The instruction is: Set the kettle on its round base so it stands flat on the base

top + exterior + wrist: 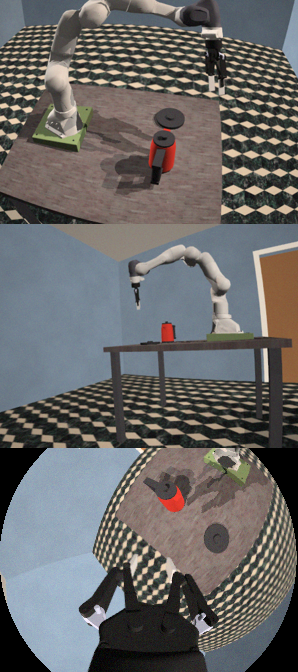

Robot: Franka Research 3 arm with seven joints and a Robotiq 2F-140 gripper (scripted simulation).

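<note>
Now: hand 150 mm past the red kettle, 240 mm to the left of it and 260 mm above it. From my hand the other things lie so: round kettle base (200 mm behind, 100 mm to the left, 340 mm below).
</note>
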